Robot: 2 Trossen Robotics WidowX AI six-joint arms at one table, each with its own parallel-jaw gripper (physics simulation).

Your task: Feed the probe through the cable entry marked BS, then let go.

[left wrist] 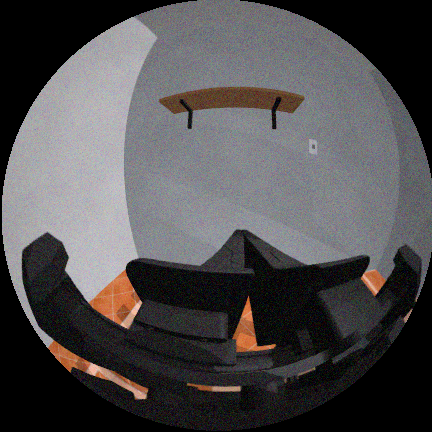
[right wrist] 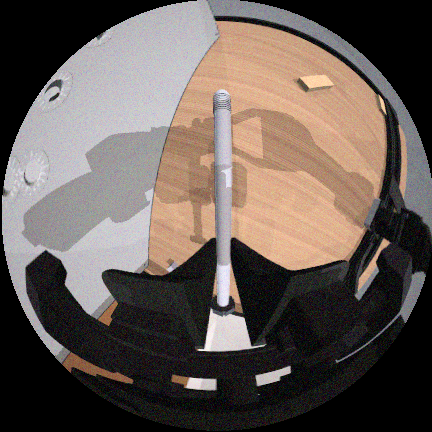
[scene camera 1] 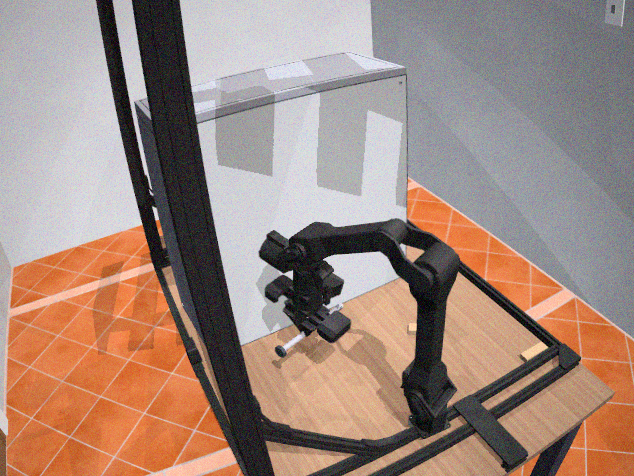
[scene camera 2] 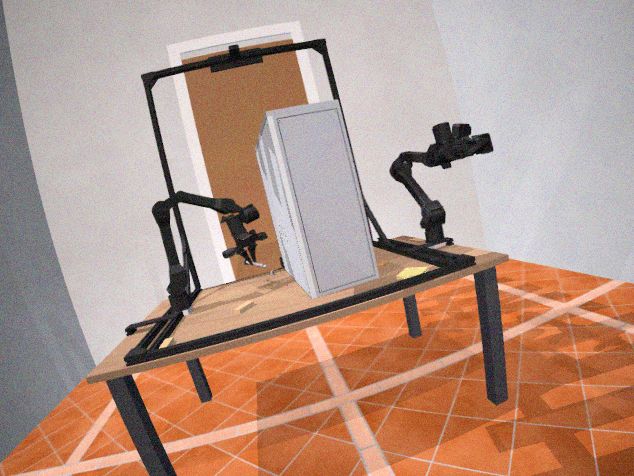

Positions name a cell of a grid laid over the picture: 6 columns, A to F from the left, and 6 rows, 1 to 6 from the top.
Labels:
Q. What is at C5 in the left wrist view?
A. My left gripper.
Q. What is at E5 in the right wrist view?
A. My right gripper.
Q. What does my left gripper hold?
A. Nothing.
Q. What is my right gripper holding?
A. A probe.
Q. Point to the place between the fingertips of my right gripper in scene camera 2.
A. At C4

